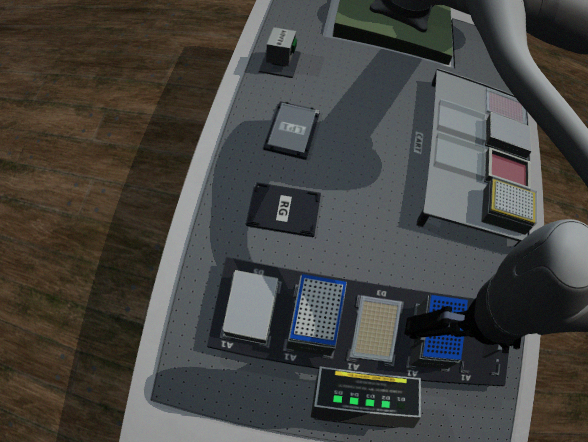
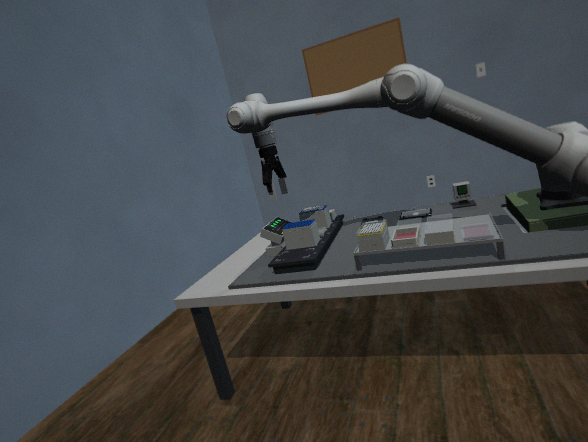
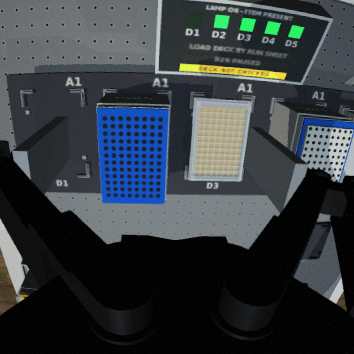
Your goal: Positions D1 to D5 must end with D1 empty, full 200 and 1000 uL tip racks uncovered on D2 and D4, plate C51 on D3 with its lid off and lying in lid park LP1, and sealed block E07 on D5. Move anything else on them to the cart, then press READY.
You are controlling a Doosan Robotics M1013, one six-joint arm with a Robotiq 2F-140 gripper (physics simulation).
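Places are measured from the arm's base along level axes (x ahead, y left, z up), in millimetres.
Where they show: gripper, fingertip midpoint: [image 1: 450, 344] [image 2: 279, 196] [image 3: 159, 140]; arm's base at its link origin: [image 1: 403, 5] [image 2: 568, 199].
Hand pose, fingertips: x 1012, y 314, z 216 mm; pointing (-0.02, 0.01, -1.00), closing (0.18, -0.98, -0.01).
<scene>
Each offset is from my fingertips to the centre of the thing. "pt": to the spot under its first point.
My gripper [image 1: 454, 335] [image 2: 278, 191] [image 3: 159, 140] is open and empty, high above the deck around D2. D1 [image 3: 55, 140] is bare. A blue rack with dark holes @[169 mm down, 69 mm back, 13 mm left] [image 1: 442, 345] [image 2: 301, 234] [image 3: 133, 155] stands on D2. An uncovered-looking plate with beige wells @[206 mm down, 46 mm back, 108 mm right] [image 1: 376, 330] [image 3: 219, 140] sits on D3. A blue-edged rack with a white, holed top @[167 mm down, 17 mm back, 229 mm right] [image 1: 318, 310] [image 3: 327, 147] stands on D4. A flat-topped pale block @[195 mm down, 10 mm ahead, 350 mm right] [image 1: 251, 305] is on D5. Lid park LP1 @[pt 245 mm down, 427 mm back, 444 mm right] [image 1: 291, 129] [image 2: 416, 214] seems to hold a clear lid. The READY box @[212 mm down, 636 mm back, 562 mm right] [image 1: 281, 45] [image 2: 462, 191] stands beyond LP1.
The cart @[231 mm down, 565 mm back, 11 mm left] [image 1: 430, 190] holds a yellow-edged rack @[146 mm down, 414 mm back, 102 mm left] [image 1: 514, 201] [image 2: 372, 235], a red tray @[188 mm down, 521 mm back, 86 mm left] [image 1: 509, 168], a grey-topped box @[183 mm down, 628 mm back, 70 mm left] [image 1: 509, 134], a pink plate @[191 mm down, 735 mm back, 55 mm left] [image 1: 506, 106] and two clear covers. The black RG nest @[257 mm down, 236 mm back, 382 mm right] [image 1: 300, 210] lies mid-table. The lamp panel @[pt 145 mm down, 101 mm ahead, 82 mm right] [image 1: 367, 395] [image 3: 240, 45] shows D2 to D5 lit, D1 dark.
</scene>
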